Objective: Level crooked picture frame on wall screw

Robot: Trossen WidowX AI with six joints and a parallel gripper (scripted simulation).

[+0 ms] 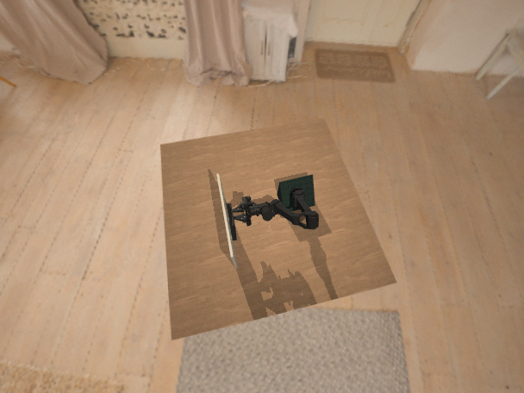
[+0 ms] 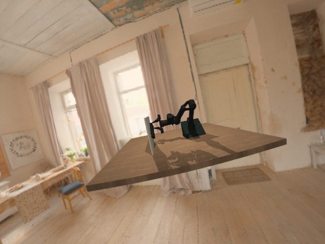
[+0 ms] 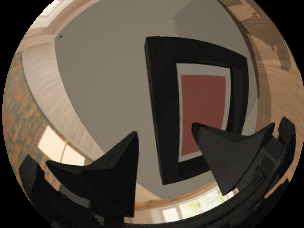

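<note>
Now: the picture frame 50 mm below my gripper tip, 20 mm to the left of it and 10 mm ahead of it. Round my gripper tip: wall panel: 60 mm below, 20 mm to the left, 20 mm ahead.
</note>
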